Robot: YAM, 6 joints.
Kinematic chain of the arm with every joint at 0, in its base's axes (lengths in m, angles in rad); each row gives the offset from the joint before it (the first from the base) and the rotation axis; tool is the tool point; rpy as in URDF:
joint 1: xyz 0 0 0.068 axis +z
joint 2: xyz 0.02 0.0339 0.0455 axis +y
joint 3: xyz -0.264 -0.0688 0 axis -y
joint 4: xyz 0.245 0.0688 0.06 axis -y
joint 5: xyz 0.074 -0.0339 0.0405 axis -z
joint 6: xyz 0.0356 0 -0.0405 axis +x
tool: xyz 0 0 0 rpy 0 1.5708 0
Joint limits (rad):
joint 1: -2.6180..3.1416
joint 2: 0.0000..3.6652
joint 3: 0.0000..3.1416
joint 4: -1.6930..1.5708
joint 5: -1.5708..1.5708
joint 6: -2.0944..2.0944
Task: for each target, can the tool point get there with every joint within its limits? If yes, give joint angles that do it. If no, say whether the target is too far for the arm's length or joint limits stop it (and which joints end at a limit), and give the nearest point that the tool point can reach.
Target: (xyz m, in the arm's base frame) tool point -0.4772 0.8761 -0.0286
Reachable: no: too far | nearest point -0.3058 0.5614 0.0235 | short by 0.362 m
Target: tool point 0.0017 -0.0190 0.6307
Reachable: yes | joints 2.6807 0.8328 1.6401 0.5579 -0.4736 1.0590
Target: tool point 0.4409 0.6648 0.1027
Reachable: no: too far | nearest point 0.3569 0.5382 0.1048 | short by 0.152 m
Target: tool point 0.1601 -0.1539 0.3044
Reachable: yes | joints -0.6126 1.1968 1.0268 -0.8527 1.2564 -1.0971
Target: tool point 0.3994 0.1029 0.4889
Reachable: yes | joints 0.2369 1.9483 1.8297 1.2667 -0.1778 1.3708
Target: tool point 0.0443 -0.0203 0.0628
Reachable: yes | joints -1.1952 2.8858 0.2833 -1.3157 -1.2485 0.0812
